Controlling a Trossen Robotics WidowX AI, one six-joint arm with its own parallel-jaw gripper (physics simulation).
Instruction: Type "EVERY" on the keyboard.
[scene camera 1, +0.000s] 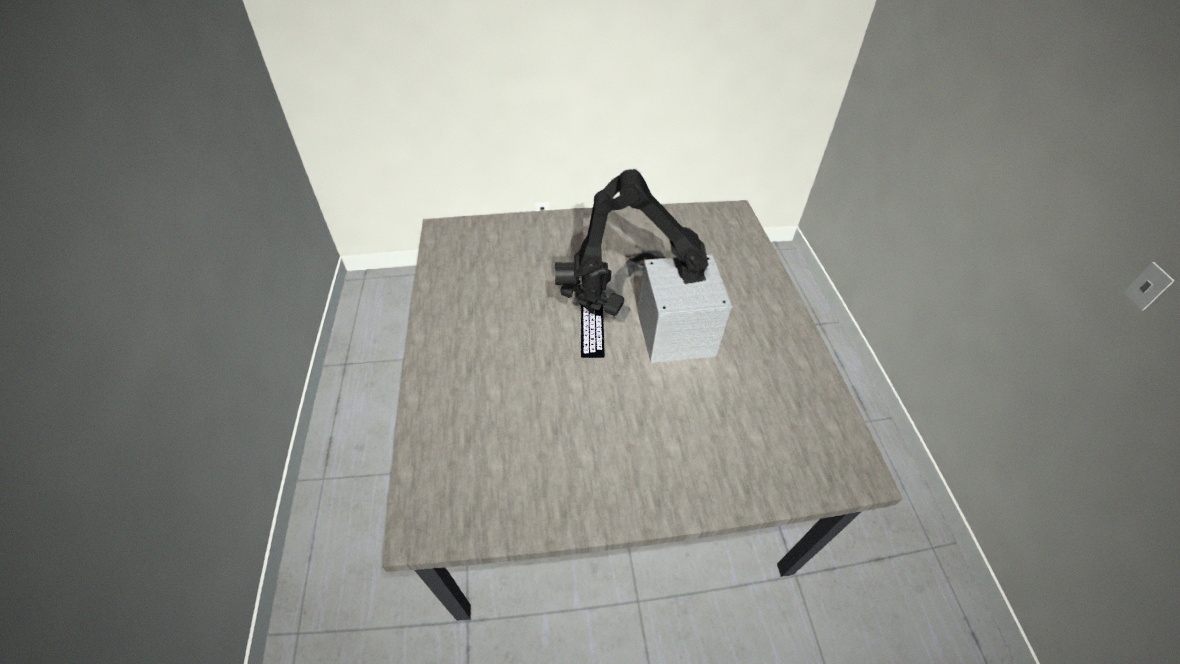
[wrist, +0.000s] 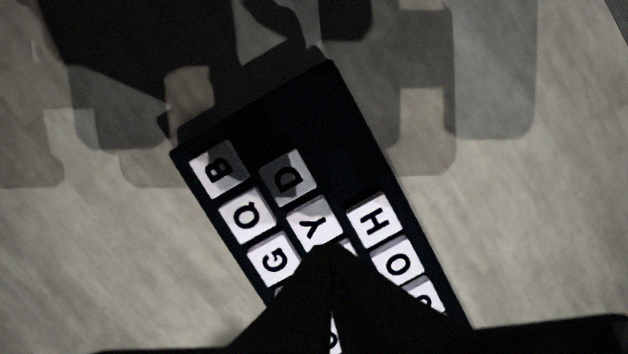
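Where they show: gripper, fingertip midpoint: (scene camera 1: 592, 312) (wrist: 326, 257); arm's base, link origin: (scene camera 1: 691, 274).
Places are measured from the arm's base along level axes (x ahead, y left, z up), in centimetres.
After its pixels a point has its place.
The black keyboard (scene camera 1: 592, 353) {x 29.7, y 5.2, z -21.0 cm} (wrist: 345, 155) {x 23.6, y -10.4, z -21.0 cm} with white letter keys lies on the table under the arm. In the wrist view its end shows the B key (wrist: 218, 170) {x 27.2, y -13.1, z -20.5 cm}, the D key (wrist: 288, 178) {x 25.6, y -11.2, z -20.5 cm}, the Q key (wrist: 247, 216) {x 27.6, y -11.2, z -20.5 cm}, the Y key (wrist: 315, 226) {x 26.1, y -9.3, z -20.5 cm}, the H key (wrist: 374, 220) {x 24.4, y -8.0, z -20.5 cm}, the G key (wrist: 274, 259) {x 28.1, y -9.4, z -20.5 cm} and the O key (wrist: 398, 263) {x 24.9, y -6.1, z -20.5 cm}. My gripper (wrist: 326, 257) {x 26.2, y -8.8, z -18.6 cm} is shut and empty, and its tips appear just beside the Y key, covering part of its lower edge. Whether they touch a key I cannot tell. The E, V and R keys cannot be read in the wrist view.
A light grey box (scene camera 1: 689, 330) {x 4.1, y 12.8, z -8.9 cm} carries the arm's base (scene camera 1: 693, 265) {x 2.5, y 4.4, z 7.6 cm} and stands right of the keyboard. Both rest on the wooden table (scene camera 1: 627, 462) {x 29.7, y 41.0, z -22.3 cm}. A pale wall (scene camera 1: 561, 99) rises behind the table's back edge. Arm shadows fall across the keyboard's end.
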